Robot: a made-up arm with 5 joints.
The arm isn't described. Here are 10 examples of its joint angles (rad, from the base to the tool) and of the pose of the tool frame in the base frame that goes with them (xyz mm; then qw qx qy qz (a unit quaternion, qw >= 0)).
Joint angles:
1: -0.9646 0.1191 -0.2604 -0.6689 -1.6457
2: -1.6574 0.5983 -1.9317 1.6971 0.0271
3: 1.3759 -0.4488 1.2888 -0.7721 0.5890
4: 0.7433 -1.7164 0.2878 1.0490 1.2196
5: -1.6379 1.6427 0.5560 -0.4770 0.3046
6: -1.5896 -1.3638 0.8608 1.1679 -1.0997
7: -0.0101 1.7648 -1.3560 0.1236 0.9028
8: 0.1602 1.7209 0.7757 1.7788 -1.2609
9: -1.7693 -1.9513 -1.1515 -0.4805 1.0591
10: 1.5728 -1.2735 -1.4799 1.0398 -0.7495
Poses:
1: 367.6 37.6 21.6 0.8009 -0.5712 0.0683 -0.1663
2: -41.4 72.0 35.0 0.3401 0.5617 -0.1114 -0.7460
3: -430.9 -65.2 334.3 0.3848 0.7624 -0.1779 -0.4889
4: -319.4 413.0 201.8 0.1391 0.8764 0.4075 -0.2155
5: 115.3 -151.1 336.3 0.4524 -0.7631 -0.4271 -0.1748
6: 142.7 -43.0 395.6 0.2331 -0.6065 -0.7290 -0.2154
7: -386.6 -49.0 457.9 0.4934 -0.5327 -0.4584 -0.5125
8: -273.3 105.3 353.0 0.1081 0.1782 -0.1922 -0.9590
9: 294.8 58.7 311.2 0.0892 -0.7059 -0.0257 0.7022
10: -625.6 -203.3 356.1 0.1339 0.6460 0.5992 0.4536
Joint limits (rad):
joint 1: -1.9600..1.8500
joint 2: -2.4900..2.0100
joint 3: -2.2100..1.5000
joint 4: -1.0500..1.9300
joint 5: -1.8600..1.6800
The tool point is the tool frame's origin. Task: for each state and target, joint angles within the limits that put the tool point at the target. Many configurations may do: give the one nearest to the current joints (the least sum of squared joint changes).
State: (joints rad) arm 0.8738 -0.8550 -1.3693 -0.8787 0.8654
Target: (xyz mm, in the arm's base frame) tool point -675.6 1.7 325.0
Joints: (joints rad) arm 0.6696 -1.2744 -1.3127 -1.0500 1.3396
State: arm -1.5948 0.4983 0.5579 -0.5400 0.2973
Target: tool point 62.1 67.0 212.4
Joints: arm -1.0082 0.0271 0.3161 -1.0500 0.6794
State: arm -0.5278 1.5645 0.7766 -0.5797 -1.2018
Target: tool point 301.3 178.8 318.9
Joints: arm -0.7810 0.9499 0.8038 -0.9924 -0.9341
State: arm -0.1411 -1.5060 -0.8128 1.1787 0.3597
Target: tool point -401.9 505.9 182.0
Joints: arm 0.2493 -1.3876 -1.0897 1.1821 0.6268
